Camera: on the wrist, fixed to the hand. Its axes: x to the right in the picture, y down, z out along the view.
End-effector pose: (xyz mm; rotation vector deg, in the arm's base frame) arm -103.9 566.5 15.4 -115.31 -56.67 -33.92
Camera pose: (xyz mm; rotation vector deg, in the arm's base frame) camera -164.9 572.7 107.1 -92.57 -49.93 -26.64
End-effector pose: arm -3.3 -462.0 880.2 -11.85 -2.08 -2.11
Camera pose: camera 24.3 -564.6 850.7 11.07 6.55 0.95
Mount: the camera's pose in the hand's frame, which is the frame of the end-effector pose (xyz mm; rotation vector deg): 29.8 -93.2 -50.9 22.81 8.73 3.54
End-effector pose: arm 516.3 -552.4 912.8 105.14 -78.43 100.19
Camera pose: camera 548.9 -479.6 989.0 103.61 -62.39 130.28
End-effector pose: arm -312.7 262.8 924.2 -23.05 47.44 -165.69
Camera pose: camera -358.3 362.1 938.9 -6.57 14.73 -169.27
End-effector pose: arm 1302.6 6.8 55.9 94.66 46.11 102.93
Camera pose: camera 1250.2 87.9 2.5 103.83 72.12 109.62
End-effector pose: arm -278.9 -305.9 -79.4 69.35 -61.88 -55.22
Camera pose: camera -222.9 -334.2 -170.1 88.02 -69.54 -35.08
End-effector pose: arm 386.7 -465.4 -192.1 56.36 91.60 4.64
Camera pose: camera 295.3 -483.6 -251.0 77.96 100.97 -7.35
